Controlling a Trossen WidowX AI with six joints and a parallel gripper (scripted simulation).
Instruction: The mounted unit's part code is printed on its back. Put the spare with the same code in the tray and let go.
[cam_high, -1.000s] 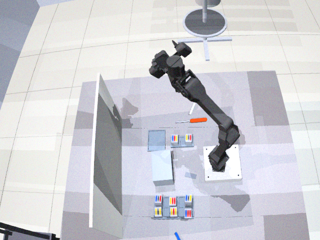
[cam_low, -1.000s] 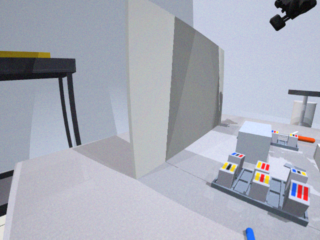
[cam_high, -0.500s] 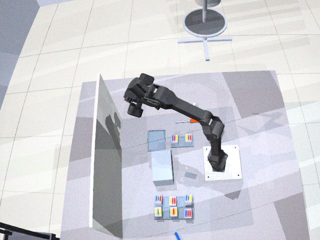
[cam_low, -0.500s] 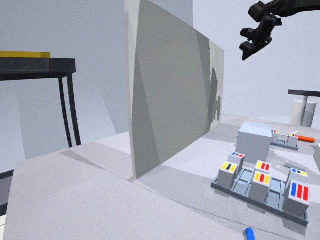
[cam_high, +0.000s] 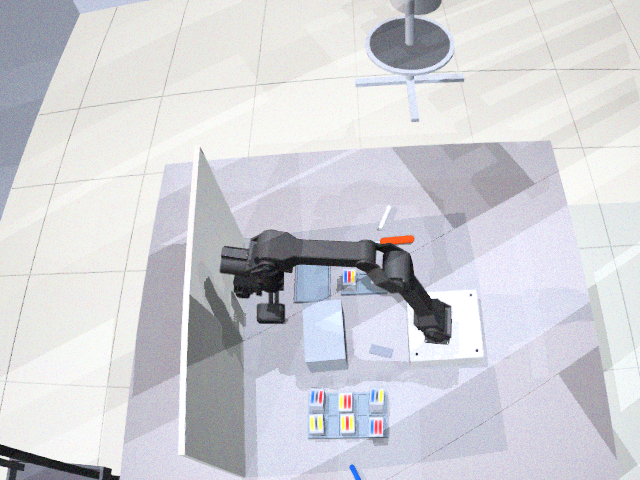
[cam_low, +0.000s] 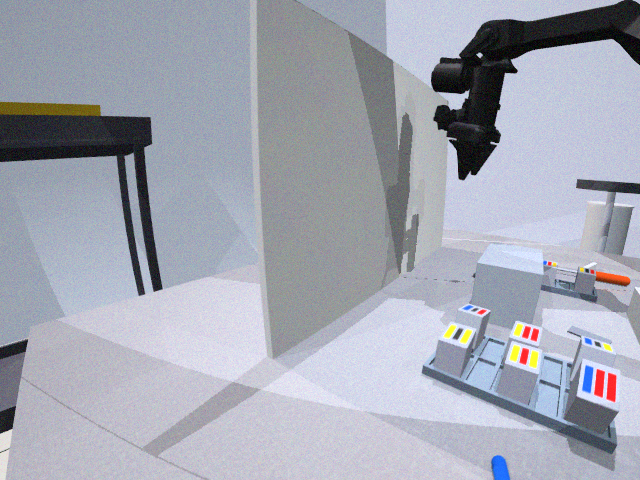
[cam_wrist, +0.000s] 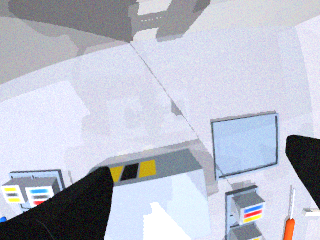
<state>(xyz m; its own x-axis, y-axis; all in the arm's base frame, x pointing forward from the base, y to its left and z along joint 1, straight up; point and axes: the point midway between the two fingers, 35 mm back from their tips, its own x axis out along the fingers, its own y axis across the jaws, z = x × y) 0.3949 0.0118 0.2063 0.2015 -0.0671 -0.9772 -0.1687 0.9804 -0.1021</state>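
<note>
Right now my gripper tip is 130 mm past the grey spare, 260 mm to the right of it and 190 mm above it. Round my gripper tip: mounted unit: 120 mm behind, 40 mm to the left, 180 mm below; light-blue tray: 50 mm behind, 140 mm to the right, 220 mm below; tall white panel: 120 mm ahead, 80 mm to the left.
</note>
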